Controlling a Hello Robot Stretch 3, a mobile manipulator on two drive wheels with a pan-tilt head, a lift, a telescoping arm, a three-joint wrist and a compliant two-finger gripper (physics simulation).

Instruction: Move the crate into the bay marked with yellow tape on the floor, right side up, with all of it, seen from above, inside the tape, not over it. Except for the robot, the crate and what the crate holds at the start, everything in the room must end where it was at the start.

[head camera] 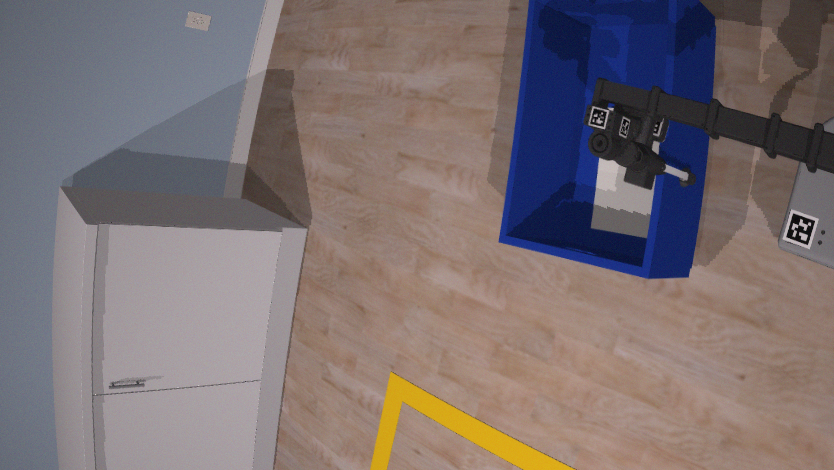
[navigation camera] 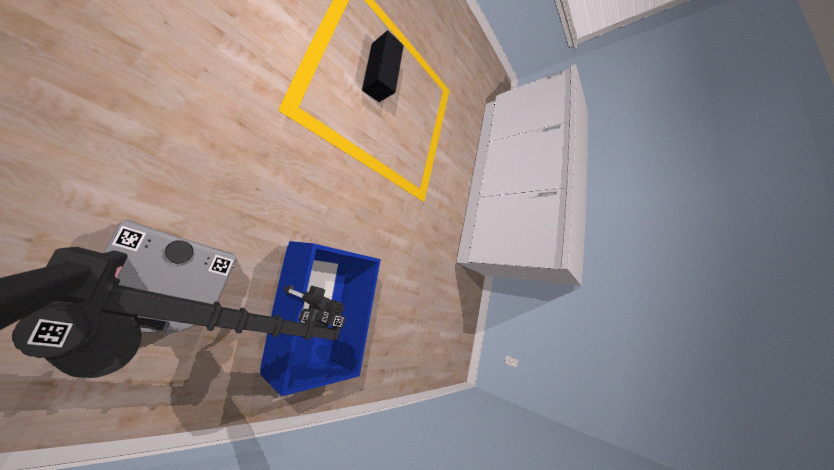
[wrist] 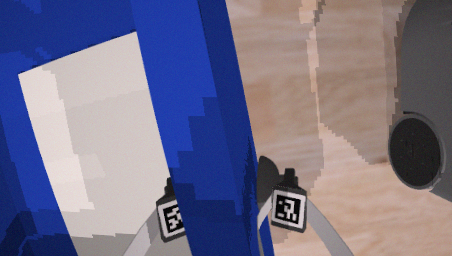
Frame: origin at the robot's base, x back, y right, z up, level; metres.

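Seen in the pictures: gripper, fingertip midpoint: (navigation camera: 293,290); robot's base, origin of the base link: (navigation camera: 179,250).
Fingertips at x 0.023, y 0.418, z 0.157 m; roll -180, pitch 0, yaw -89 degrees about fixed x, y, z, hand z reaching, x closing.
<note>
Offsets run from my fingertips to a thing's top centre. "spot": to the spot under its first point.
The blue crate (head camera: 548,116) (navigation camera: 361,315) (wrist: 172,50) is upright, open side up, and outside the yellow tape (head camera: 478,429) (navigation camera: 361,155). A pale flat-looking item {dy +0.150, dx -0.017, dz -0.093 m} (head camera: 621,216) (navigation camera: 325,271) (wrist: 100,125) lies inside it. My gripper (head camera: 663,170) (navigation camera: 301,293) (wrist: 231,177) is shut on the crate's long wall nearest my base, one finger inside and one outside. The wall hides part of the inner finger in the wrist view. Whether the crate's bottom touches the floor I cannot tell.
A black box {dy +0.017, dx -1.402, dz +0.004 m} (navigation camera: 383,67) lies inside the tape outline. A white cabinet {spot: dy +1.278, dx -0.803, dz +0.354 m} (head camera: 186,303) (navigation camera: 519,227) stands against the blue wall, beyond the tape. My base (head camera: 817,198) (navigation camera: 169,280) is beside the crate, with the arm reaching over its wall. Another wall runs behind the crate's end.
</note>
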